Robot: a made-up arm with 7 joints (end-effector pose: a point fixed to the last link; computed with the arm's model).
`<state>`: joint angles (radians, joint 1 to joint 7).
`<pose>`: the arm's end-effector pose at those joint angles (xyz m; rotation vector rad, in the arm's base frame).
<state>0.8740 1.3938 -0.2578 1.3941 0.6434 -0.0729 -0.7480</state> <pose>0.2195 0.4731 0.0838 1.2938 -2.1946 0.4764</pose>
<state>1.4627 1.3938 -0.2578 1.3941 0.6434 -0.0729 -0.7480</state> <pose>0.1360 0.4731 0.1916 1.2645 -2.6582 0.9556</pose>
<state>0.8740 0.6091 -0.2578 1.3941 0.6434 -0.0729 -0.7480</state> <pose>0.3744 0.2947 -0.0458 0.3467 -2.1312 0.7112</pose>
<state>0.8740 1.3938 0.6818 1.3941 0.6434 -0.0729 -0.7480</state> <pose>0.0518 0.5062 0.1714 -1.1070 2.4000 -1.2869</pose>
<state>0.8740 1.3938 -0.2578 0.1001 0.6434 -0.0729 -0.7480</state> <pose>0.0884 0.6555 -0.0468 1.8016 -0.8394 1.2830</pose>
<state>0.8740 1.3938 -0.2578 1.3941 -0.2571 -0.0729 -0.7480</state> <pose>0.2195 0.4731 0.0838 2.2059 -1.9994 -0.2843</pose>
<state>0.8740 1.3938 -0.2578 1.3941 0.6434 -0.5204 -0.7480</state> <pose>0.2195 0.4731 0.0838 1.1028 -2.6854 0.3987</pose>
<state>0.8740 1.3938 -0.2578 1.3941 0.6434 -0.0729 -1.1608</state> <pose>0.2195 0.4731 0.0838 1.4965 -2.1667 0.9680</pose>
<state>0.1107 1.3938 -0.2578 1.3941 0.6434 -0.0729 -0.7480</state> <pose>0.2165 0.4731 -0.0912 1.2086 -1.5473 -0.0349</pose>
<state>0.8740 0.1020 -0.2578 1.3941 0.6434 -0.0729 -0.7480</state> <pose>0.4015 0.1215 -0.0685 -0.2372 -1.9586 0.8055</pose>
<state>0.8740 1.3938 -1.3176 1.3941 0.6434 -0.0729 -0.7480</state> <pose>0.2362 0.4465 -0.1283 1.0925 -1.3989 -0.3627</pose>
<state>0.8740 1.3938 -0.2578 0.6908 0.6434 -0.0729 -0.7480</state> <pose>0.1760 0.6027 0.0259 1.6466 -1.5075 0.9656</pose>
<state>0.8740 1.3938 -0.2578 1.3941 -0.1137 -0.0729 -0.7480</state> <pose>0.2195 0.4731 0.0838 2.0697 -2.0597 -0.1511</pose>
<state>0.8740 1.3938 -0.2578 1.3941 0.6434 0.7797 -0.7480</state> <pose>0.2195 0.4731 0.0838 1.4548 -1.2449 0.5466</pose>
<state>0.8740 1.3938 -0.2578 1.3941 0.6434 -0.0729 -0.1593</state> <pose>0.2195 0.4731 0.0838 0.9643 -2.1036 -0.1699</pose>
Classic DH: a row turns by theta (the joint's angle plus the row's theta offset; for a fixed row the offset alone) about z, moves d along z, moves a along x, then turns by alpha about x. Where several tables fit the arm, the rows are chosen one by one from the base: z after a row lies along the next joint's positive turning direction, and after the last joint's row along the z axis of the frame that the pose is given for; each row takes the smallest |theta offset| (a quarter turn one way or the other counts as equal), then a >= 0, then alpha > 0; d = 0 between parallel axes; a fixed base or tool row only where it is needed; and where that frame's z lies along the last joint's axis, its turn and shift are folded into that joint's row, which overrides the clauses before.
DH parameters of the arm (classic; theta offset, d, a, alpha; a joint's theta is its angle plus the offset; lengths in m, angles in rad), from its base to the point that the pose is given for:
base (fixed): 0 0 0 1.5708
joint 1: 1.5708 -0.1399 0 1.5708
joint 2: 1.5708 0 0 1.5708
joint 3: 1.5708 -0.3103 0 1.5708
joint 4: 0 0 0 -1.5708
joint 5: 0 -0.2155 0 -1.5708
joint 6: -1.5708 0 0 1.5708
joint 7: 1.5708 0 0 1.5708
tool (fixed): -1.5708 0 0 0

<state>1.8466 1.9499 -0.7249 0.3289 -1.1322 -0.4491 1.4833</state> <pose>-0.1561 0.6347 0.0100 0.2577 0.0873 -0.2322</pose>
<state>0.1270 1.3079 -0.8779 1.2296 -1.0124 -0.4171 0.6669</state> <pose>0.1604 0.4686 -0.2318 0.1889 0.4081 -2.3337</pose>
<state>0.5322 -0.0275 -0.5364 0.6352 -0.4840 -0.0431 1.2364</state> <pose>0.3392 0.0613 -0.3594 -0.7635 -0.4111 -1.5601</pose>
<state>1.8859 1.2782 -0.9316 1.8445 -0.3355 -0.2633 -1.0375</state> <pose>0.1824 0.3332 0.1896 -1.2215 2.0008 0.1364</pose>
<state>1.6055 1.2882 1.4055 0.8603 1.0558 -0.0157 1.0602</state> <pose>-0.0299 0.6178 0.0259 -0.2792 2.1144 -0.1129</pose>
